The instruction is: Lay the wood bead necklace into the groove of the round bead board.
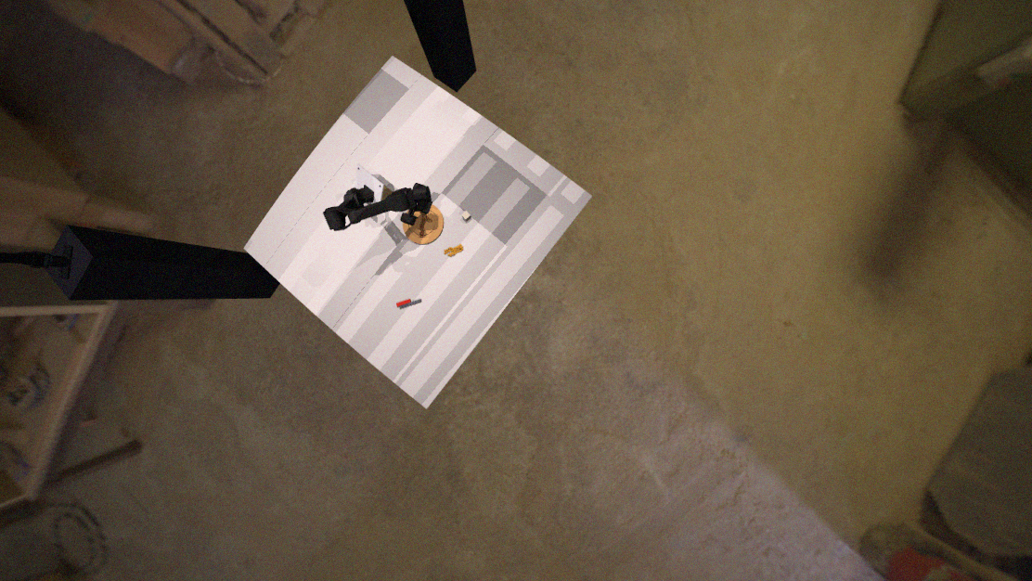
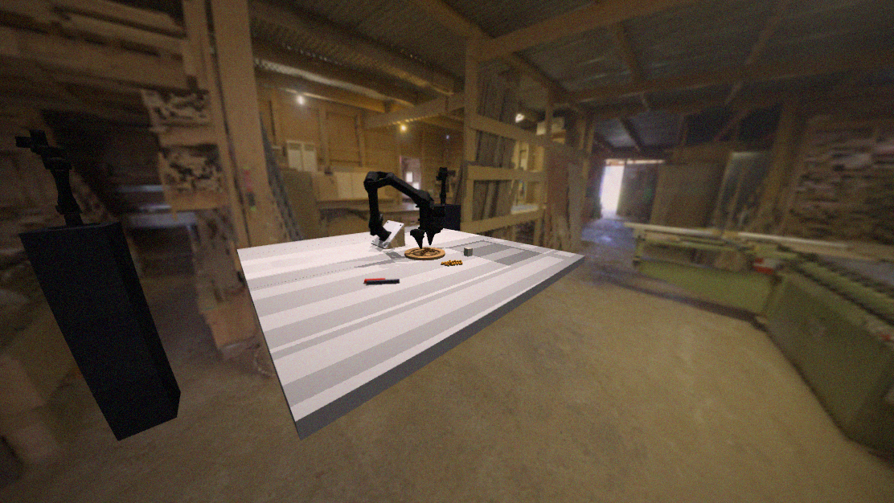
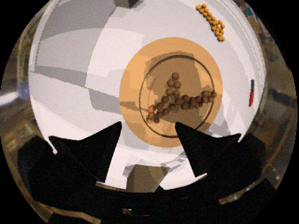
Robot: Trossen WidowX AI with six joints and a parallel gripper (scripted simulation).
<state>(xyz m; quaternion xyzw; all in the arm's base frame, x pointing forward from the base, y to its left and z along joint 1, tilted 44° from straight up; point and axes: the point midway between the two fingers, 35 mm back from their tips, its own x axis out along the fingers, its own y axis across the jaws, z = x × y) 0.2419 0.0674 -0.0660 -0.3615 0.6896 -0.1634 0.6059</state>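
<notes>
Right now the small grey cube is 20 cm ahead of my gripper tip and 11 cm to the left of it. Round my gripper tip: black marker (23 cm ahead, 39 cm to the right, 2 cm below).
</notes>
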